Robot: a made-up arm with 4 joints.
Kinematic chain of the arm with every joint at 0, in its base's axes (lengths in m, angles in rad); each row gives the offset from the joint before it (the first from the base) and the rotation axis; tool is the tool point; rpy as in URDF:
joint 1: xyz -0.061 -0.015 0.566 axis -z
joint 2: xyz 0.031 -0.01 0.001 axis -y
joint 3: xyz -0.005 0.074 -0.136 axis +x
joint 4: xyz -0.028 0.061 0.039 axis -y
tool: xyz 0.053 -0.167 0.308 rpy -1.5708 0 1.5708
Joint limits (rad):
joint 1: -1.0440..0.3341
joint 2: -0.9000..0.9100
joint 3: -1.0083..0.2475
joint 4: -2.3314..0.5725
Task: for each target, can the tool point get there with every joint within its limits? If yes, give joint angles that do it. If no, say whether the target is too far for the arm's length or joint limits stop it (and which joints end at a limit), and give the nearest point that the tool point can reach.
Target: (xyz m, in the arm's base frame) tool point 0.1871 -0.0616 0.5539
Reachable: yes | joints -0.1217 -0.7186 0.1262 -0.5214
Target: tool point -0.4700 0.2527 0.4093
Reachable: no: joint limits stop it (at a limit: joint 2, joint 3, joint 4) | nearest point -0.3357 0.1648 0.5228 | short by 0.197 m
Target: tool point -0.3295 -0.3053 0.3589
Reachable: no: joint limits stop it (at a limit: joint 1, joint 2, joint 4) | nearest point -0.1501 -0.1541 0.3157 | short by 0.239 m
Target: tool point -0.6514 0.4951 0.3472
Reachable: no: too far | nearest point -0.3095 0.1997 0.5228 | short by 0.485 m
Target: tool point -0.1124 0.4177 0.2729
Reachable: no: joint limits stop it (at a limit: joint 1, joint 2, joint 3) | nearest point -0.0881 0.2587 0.4064 | short by 0.209 m
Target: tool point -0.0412 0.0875 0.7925
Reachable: yes | joints -0.1525 0.1056 -0.3926 -0.0255
